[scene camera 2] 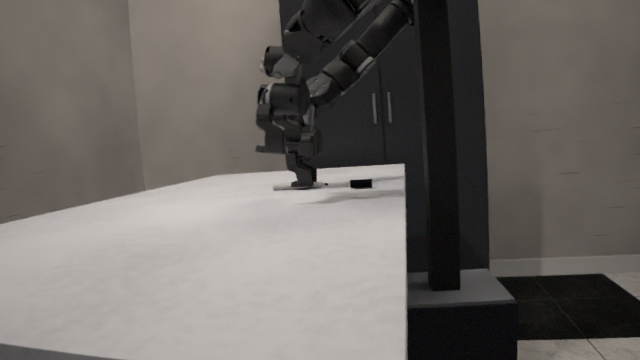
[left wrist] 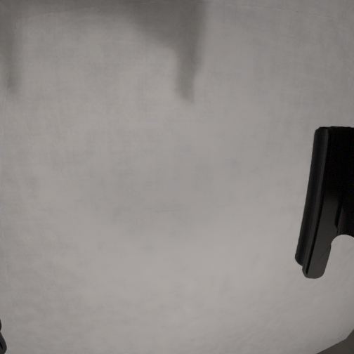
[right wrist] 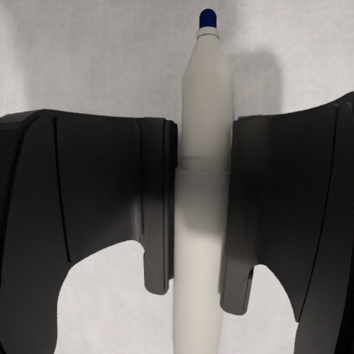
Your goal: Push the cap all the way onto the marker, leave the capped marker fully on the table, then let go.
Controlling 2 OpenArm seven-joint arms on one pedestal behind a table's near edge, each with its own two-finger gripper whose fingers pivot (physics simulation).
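Note:
The white marker lies flat on the table, its blue tip bare and pointing toward the cap in scene camera 2. The black cap lies apart from it on the table, to the right of the tip and in line with it; it does not show in either wrist view. My right gripper is down at the table and shut on the marker's barrel, with one finger against each side. My left gripper is open and empty, above the table.
The white table's right edge in scene camera 2 runs just beyond the cap. The dark pedestal post stands past that edge, with a dark cabinet behind. Shadows of the arms fall on the table.

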